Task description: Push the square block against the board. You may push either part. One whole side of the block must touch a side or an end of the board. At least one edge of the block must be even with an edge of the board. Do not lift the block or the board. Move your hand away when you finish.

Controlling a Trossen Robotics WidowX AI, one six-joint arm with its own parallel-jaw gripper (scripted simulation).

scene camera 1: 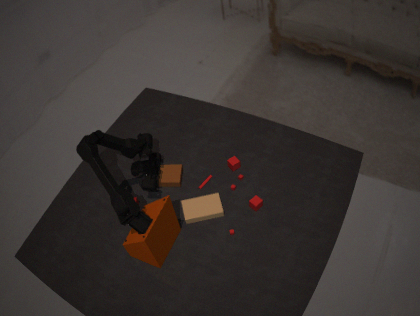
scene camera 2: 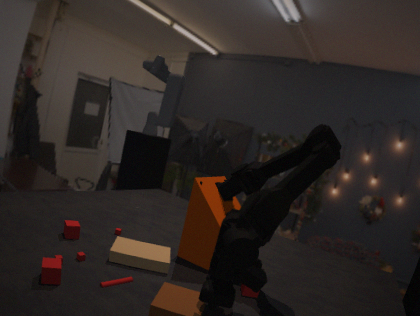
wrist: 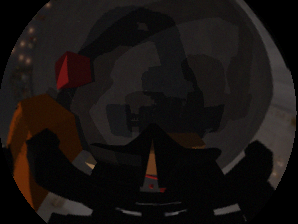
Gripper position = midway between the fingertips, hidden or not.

Observation:
The gripper [wrist: 153,125] is shut, with nothing in its grasp. Also in view: a board [scene camera 2: 125,251].
The board also shows in scene camera 1 [scene camera 1: 196,209].

